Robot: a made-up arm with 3 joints. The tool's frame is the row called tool. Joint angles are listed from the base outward. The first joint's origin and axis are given. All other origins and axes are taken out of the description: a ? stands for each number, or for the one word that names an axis. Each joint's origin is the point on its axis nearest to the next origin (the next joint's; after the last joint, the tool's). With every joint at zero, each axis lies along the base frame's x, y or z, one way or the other. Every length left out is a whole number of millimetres.
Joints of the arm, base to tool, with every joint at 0 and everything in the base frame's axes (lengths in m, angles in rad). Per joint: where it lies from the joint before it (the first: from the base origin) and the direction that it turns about. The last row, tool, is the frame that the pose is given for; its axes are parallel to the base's.
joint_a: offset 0 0 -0.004 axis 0 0 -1
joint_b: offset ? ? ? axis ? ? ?
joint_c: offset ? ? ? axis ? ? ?
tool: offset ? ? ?
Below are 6 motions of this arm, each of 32 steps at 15 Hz.
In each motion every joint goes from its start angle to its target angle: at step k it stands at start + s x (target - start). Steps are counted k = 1, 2, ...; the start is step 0. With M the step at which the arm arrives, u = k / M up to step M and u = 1 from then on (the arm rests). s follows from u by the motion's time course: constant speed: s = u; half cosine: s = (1 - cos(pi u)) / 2; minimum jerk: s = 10 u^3 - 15 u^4 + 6 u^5.
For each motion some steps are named. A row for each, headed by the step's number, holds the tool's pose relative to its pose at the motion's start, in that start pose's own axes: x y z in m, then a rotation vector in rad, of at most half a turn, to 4 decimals.
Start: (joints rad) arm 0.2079 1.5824 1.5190
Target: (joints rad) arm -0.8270 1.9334 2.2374
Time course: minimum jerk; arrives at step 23
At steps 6, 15, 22, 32:
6: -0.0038 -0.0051 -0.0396 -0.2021 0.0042 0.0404
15: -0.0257 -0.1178 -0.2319 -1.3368 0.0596 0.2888
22: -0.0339 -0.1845 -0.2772 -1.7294 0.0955 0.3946
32: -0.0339 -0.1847 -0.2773 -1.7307 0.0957 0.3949

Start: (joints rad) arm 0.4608 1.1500 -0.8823
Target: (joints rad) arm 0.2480 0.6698 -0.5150
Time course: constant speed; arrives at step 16
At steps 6, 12, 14, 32:
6: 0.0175 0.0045 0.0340 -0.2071 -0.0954 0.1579
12: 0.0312 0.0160 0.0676 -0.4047 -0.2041 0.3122
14: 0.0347 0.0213 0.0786 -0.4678 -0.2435 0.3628
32: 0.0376 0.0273 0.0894 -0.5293 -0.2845 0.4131

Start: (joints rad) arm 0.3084 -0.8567 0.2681
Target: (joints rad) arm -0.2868 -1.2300 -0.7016
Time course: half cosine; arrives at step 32
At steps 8, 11, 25, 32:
8: 0.0066 0.0004 0.0089 0.2094 -0.0645 0.0436
11: 0.0112 0.0001 0.0172 0.3797 -0.1116 0.0828
25: 0.0252 -0.0217 0.0699 1.2980 -0.2926 0.3463
32: 0.0263 -0.0305 0.0793 1.4673 -0.3137 0.4040

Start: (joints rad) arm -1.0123 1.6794 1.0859
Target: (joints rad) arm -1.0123 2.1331 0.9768
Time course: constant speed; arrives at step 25
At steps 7, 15, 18, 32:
7: -0.0152 0.0190 -0.0093 0.0305 0.0609 0.1115
15: -0.0359 0.0384 -0.0186 0.0651 0.1347 0.2366
18: -0.0444 0.0449 -0.0217 0.0779 0.1635 0.2829
32: -0.0659 0.0585 -0.0281 0.1072 0.2332 0.3895

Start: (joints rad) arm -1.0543 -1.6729 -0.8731
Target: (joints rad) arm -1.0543 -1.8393 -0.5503
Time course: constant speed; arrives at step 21
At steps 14, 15, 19, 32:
14: 0.0123 0.0056 0.0130 -0.2150 -0.0801 0.0770
15: 0.0132 0.0060 0.0140 -0.2303 -0.0865 0.0819
19: 0.0165 0.0079 0.0183 -0.2915 -0.1129 0.1004
32: 0.0181 0.0089 0.0205 -0.3221 -0.1266 0.1092

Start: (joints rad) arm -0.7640 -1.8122 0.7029
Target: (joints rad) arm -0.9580 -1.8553 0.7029
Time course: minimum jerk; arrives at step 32
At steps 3, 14, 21, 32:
3: 0.0000 -0.0002 -0.0001 0.0013 0.0000 -0.0005
14: 0.0016 -0.0100 -0.0070 0.0722 -0.0007 -0.0247
21: 0.0029 -0.0199 -0.0151 0.1453 -0.0006 -0.0508
32: 0.0035 -0.0254 -0.0201 0.1873 -0.0002 -0.0663

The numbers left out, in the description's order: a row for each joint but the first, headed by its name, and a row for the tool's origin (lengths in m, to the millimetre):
joint_b: xyz -0.239 0.01 0, axis 0 1 0
joint_c: xyz 0.165 0 -0.088, axis -1 0 0
tool: xyz 0 0.001 -0.042

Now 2 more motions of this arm.
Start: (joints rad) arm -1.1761 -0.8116 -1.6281
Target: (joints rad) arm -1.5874 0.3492 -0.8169
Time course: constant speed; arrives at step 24
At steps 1, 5, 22, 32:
1: -0.0050 -0.0086 0.0014 -0.0216 0.0101 -0.0488
5: -0.0297 -0.0405 0.0069 -0.1134 0.0728 -0.2399
22: -0.1902 -0.1058 0.0576 -0.5548 0.6961 -0.8945
32: -0.2099 -0.1047 0.0696 -0.6072 0.8024 -0.9470

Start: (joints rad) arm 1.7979 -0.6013 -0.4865
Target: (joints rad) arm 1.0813 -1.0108 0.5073
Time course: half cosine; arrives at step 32
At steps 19, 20, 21, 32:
19: 0.0294 -0.0170 0.0562 -0.3209 -0.1991 0.3827
20: 0.0319 -0.0184 0.0605 -0.3388 -0.2223 0.4019
21: 0.0345 -0.0198 0.0647 -0.3554 -0.2454 0.4191
32: 0.0506 -0.0289 0.0896 -0.4401 -0.3956 0.4937

